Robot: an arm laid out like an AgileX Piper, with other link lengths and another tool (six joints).
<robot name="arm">
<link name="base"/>
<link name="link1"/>
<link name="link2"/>
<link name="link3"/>
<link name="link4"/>
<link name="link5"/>
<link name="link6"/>
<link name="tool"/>
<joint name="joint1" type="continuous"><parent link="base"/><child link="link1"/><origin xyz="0 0 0.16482" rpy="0 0 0"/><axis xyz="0 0 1"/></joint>
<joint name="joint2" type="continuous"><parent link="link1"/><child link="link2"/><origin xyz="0 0 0" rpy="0 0 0"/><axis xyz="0 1 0"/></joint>
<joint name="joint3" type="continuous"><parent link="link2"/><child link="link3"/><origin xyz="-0.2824 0 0.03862" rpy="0 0 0"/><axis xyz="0 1 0"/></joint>
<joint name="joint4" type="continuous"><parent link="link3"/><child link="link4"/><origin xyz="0.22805 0 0.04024" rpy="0 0 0"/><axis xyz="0.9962 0 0.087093"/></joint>
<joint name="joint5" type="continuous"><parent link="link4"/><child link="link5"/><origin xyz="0 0 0" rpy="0 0 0"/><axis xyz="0 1 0"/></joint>
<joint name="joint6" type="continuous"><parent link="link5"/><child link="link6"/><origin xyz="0.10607 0 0.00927" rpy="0 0 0"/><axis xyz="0.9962 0 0.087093"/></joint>
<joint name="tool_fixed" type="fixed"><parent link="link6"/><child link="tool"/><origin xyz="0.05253 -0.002 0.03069" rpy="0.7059 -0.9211 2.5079"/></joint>
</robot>
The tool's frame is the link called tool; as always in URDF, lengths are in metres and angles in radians. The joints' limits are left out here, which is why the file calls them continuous.
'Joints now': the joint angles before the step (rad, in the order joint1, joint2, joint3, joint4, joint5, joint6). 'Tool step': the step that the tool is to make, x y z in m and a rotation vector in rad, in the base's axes. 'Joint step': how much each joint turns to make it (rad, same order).
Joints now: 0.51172, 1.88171, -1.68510, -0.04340, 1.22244, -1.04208
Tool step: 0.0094, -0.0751, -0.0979, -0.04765, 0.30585, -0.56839
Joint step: -0.18518, 0.12203, 0.19851, 0.05063, -0.01371, 0.37134
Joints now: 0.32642, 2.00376, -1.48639, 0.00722, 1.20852, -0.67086
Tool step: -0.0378, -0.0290, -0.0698, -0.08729, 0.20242, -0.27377
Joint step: -0.03876, 0.07607, 0.20977, 0.02175, -0.06942, 0.22538
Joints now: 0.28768, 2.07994, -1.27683, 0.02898, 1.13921, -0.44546
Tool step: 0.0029, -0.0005, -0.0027, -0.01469, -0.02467, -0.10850
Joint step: 0.00000, -0.00110, 0.01311, 0.01048, -0.03476, 0.10460
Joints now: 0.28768, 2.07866, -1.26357, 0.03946, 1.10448, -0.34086
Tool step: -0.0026, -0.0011, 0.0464, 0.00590, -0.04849, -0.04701
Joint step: 0.00113, -0.12220, -0.02126, 0.00200, 0.09346, 0.05137
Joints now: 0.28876, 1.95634, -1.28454, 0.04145, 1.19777, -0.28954
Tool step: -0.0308, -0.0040, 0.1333, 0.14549, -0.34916, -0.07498
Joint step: 0.00069, -0.44058, 0.04287, 0.04373, 0.01781, 0.05992
